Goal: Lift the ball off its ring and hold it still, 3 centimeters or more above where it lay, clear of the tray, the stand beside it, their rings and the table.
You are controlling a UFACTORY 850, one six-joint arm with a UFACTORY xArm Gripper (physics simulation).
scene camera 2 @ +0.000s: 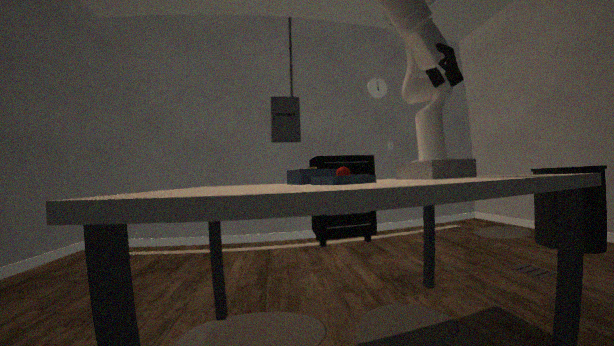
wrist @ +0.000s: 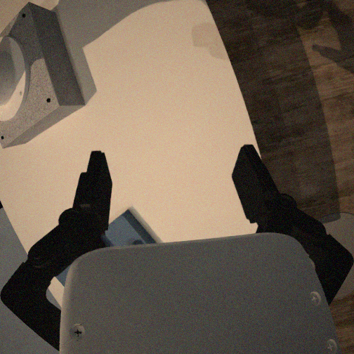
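Note:
A small red ball shows in the scene view at the low blue tray and stand on the table. Which blue part bears the ball, and its ring, cannot be made out. In the wrist view a corner of a blue part shows behind the left finger and the gripper body; the ball does not show there. My gripper is wide open and empty. It hangs high above the table, to the right of the ball in the scene view.
The light table top ends at an edge over the wooden floor. The arm's grey base block stands on the table. A black cabinet stands behind the table.

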